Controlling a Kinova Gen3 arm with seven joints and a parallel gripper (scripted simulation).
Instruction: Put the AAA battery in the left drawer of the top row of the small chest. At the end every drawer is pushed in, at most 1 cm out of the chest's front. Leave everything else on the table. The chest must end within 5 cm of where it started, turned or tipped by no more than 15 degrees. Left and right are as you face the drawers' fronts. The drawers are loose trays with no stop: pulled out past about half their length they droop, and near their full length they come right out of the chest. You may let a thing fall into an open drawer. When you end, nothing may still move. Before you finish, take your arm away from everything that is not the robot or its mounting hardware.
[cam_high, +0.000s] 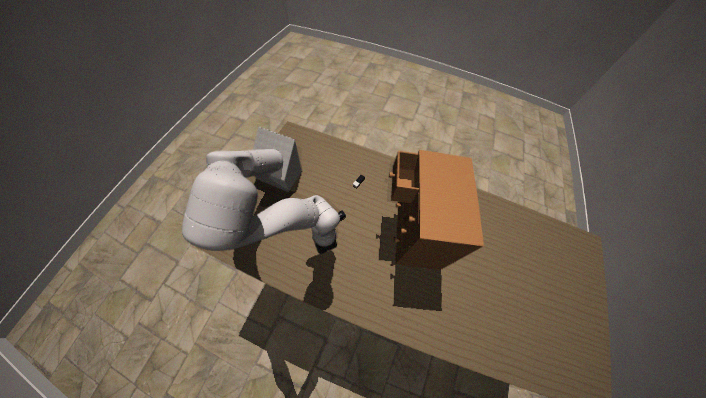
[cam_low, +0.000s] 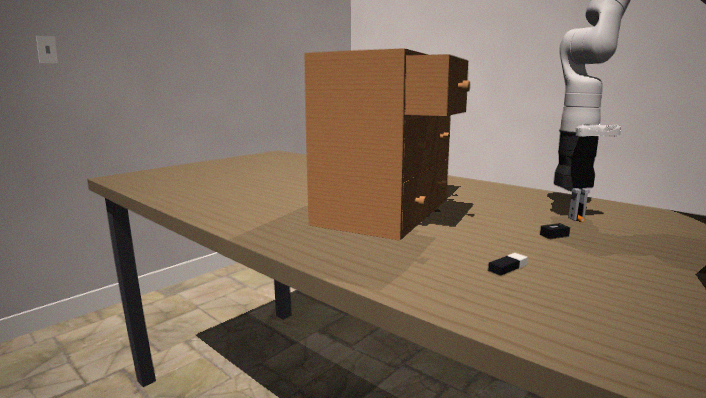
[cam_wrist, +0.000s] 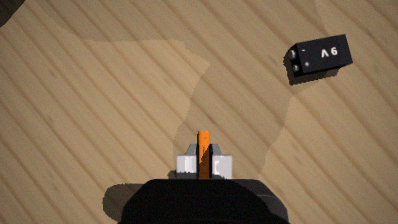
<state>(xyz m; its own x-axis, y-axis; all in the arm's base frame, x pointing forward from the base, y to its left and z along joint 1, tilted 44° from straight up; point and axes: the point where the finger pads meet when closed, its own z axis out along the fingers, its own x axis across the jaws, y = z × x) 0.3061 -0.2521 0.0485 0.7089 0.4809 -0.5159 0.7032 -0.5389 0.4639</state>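
My gripper is now 1 cm short of the small dark block, 13 cm to the right of it and 1 cm above it. From my hand the other things lie so: black-and-white block (3 cm ahead, 33 cm to the left, 1 cm below); AAA battery (1 cm below).
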